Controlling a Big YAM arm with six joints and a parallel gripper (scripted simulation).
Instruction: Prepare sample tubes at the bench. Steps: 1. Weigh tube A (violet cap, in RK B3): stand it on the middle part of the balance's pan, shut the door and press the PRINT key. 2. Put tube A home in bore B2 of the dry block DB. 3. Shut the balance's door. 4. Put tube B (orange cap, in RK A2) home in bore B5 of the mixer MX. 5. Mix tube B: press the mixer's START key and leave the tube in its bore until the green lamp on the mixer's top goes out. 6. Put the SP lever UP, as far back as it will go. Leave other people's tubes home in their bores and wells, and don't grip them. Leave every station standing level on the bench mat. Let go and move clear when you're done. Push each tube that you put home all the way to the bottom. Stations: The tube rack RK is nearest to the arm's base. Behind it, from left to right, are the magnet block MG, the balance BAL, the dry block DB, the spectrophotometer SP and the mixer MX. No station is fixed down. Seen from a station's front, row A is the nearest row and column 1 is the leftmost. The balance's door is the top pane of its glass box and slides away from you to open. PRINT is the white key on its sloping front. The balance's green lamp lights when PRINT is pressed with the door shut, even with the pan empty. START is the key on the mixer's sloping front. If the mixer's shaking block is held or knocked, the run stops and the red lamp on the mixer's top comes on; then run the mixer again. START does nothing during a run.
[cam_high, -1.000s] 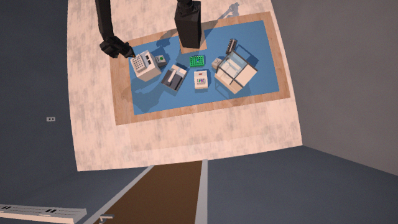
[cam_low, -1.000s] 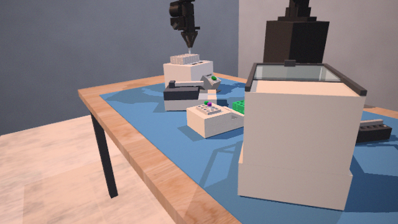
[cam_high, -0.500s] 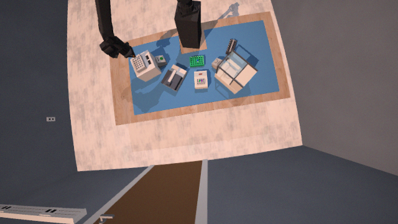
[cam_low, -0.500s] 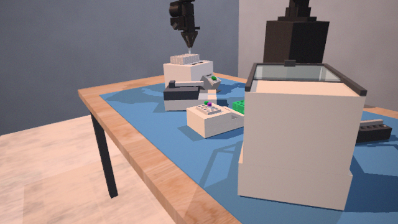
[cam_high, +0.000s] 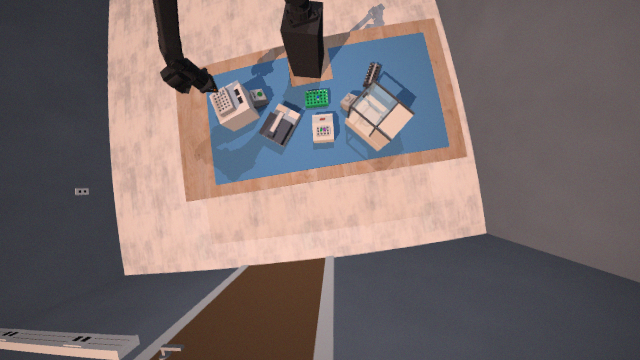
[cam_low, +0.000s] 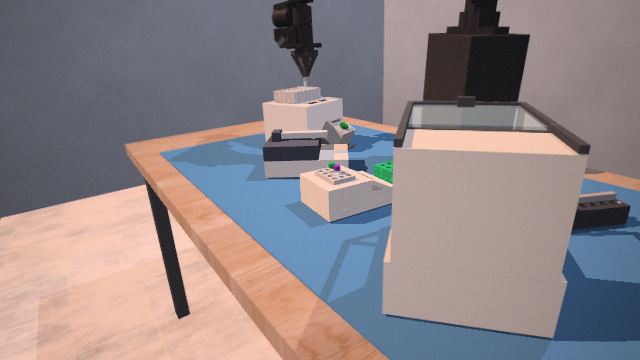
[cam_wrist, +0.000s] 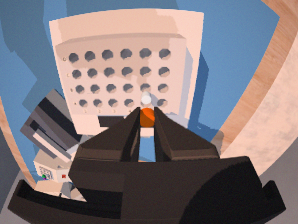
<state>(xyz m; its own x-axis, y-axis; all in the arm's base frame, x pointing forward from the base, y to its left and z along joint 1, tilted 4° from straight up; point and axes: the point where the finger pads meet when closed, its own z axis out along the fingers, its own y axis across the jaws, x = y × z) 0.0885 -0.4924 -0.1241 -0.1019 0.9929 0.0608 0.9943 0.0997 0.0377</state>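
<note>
The orange-capped tube lies 20 mm below my hand. From my hand the other things lie so: mixer's shaking block 30 mm ahead, 10 mm to the right, 60 mm below; spectrophotometer lever 220 mm ahead, 210 mm to the left, 120 mm below; mixer's start key 10 mm ahead, 170 mm to the left, 140 mm below.
</note>
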